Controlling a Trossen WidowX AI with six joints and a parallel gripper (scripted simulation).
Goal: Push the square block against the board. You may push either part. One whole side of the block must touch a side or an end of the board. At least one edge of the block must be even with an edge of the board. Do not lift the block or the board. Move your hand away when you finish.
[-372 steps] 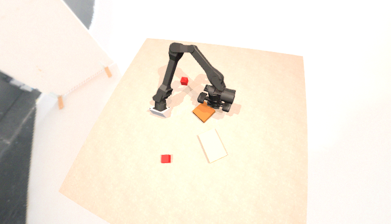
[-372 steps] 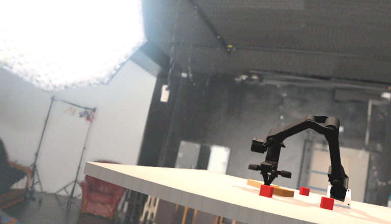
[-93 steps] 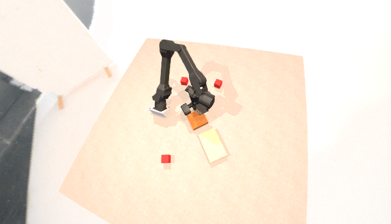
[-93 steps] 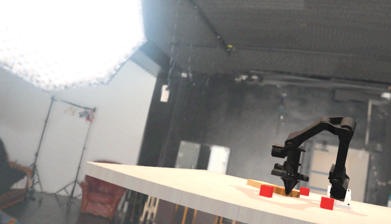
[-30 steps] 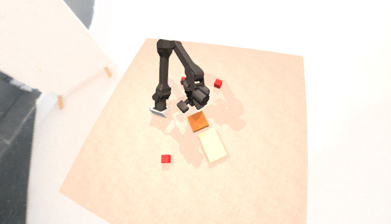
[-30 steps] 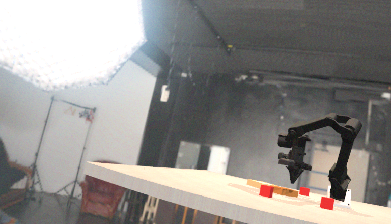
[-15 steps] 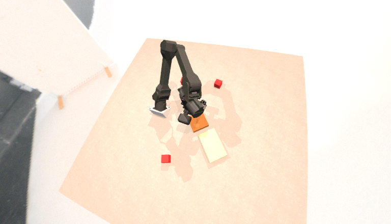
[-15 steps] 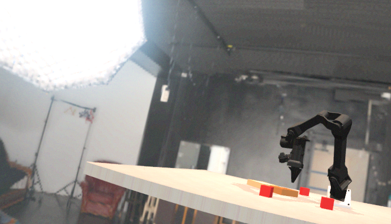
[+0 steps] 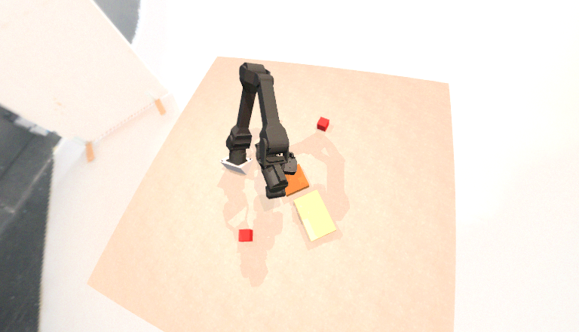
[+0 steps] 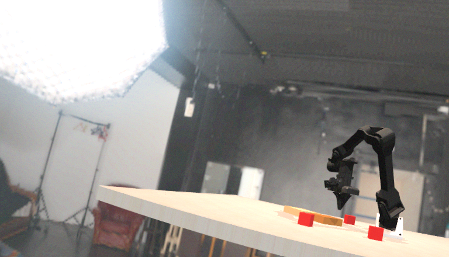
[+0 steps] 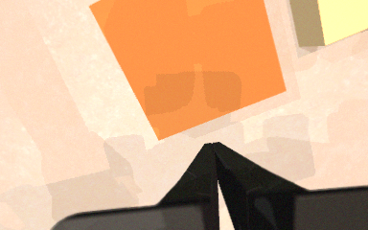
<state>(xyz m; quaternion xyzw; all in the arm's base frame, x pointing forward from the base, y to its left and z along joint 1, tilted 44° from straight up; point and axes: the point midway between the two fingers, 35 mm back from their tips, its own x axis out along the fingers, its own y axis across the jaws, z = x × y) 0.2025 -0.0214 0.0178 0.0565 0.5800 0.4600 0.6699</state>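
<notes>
Now: the orange square block 4 cm ahead of my gripper tip, 3 cm to the left of it and 5 cm below it. Round my gripper tip: pale yellow board: 17 cm ahead, 6 cm to the right, 5 cm below.
</notes>
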